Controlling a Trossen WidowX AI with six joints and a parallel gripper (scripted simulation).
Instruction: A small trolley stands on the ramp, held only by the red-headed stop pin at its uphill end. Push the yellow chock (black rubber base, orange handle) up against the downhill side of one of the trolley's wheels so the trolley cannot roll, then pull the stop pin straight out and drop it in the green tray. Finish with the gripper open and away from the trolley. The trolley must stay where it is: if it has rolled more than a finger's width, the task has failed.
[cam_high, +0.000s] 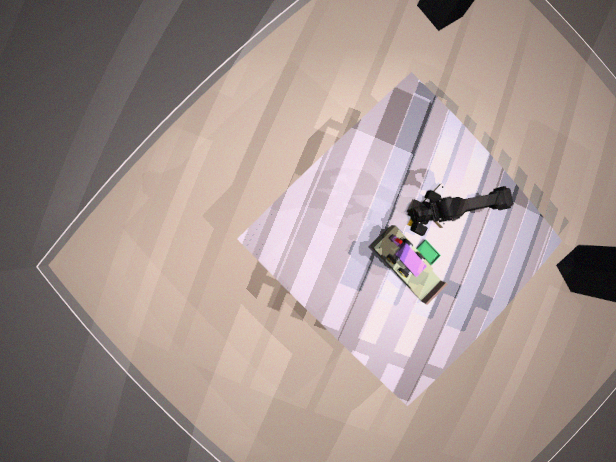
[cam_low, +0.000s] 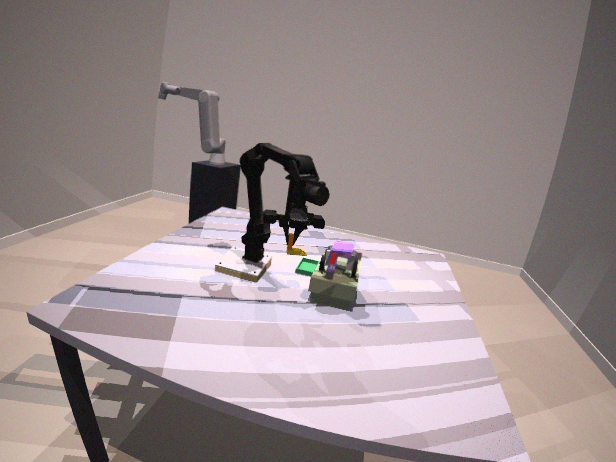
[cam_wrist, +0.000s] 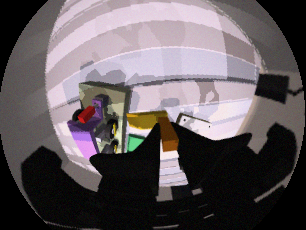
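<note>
Now: gripper tip 2 cm short of the yellow chock, 1 cm to the right of it and 1 cm above it. From my gripper tip the other things lie so: red-headed stop pin 13 cm ahead, 5 cm to the left, 5 cm below; then pale green ramp 14 cm ahead, 16 cm to the left, 13 cm below; then purple trolley 14 cm ahead, 15 cm to the left, 6 cm below.
</note>
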